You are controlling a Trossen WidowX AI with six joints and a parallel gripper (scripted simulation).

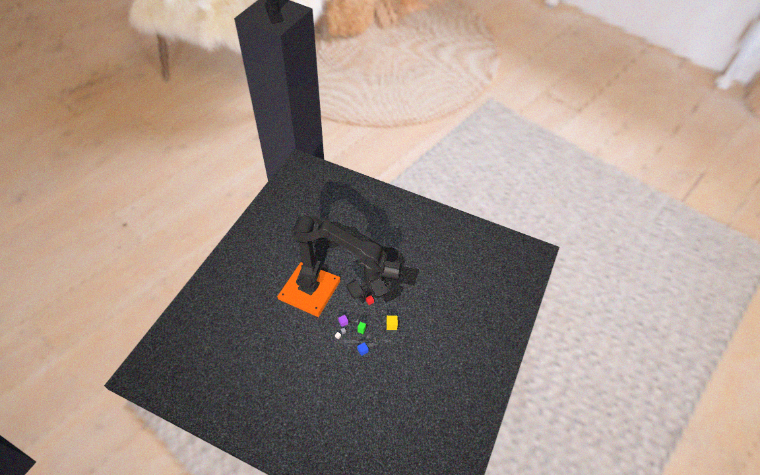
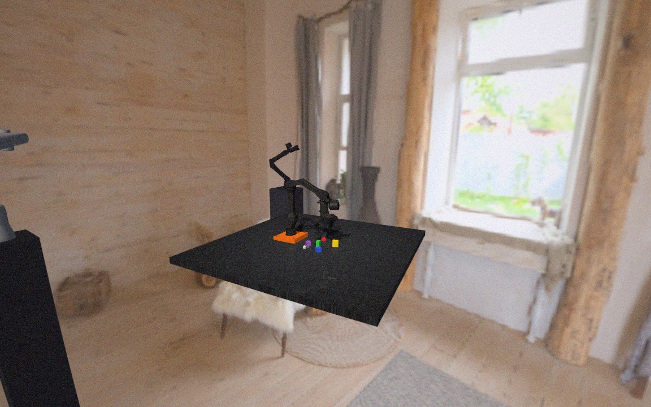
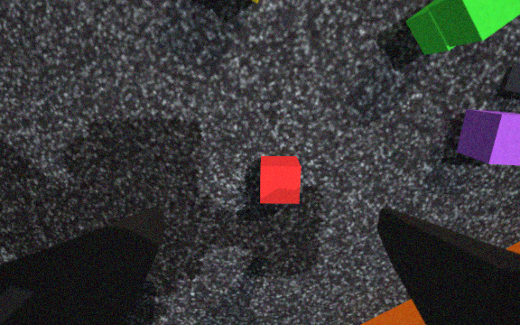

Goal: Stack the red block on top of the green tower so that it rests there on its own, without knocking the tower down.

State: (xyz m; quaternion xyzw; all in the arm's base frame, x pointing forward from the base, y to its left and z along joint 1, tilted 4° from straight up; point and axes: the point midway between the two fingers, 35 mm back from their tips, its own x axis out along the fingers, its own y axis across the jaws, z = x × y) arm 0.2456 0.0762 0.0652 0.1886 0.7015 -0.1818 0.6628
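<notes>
Now: the red block 60 mm below my gripper tip and 10 mm behind it. Also, from my gripper tip: blue block (190 mm to the right, 70 mm ahead, 60 mm below); yellow block (120 mm ahead, 50 mm to the right, 50 mm below); purple block (130 mm to the right, 60 mm below, 50 mm behind).
</notes>
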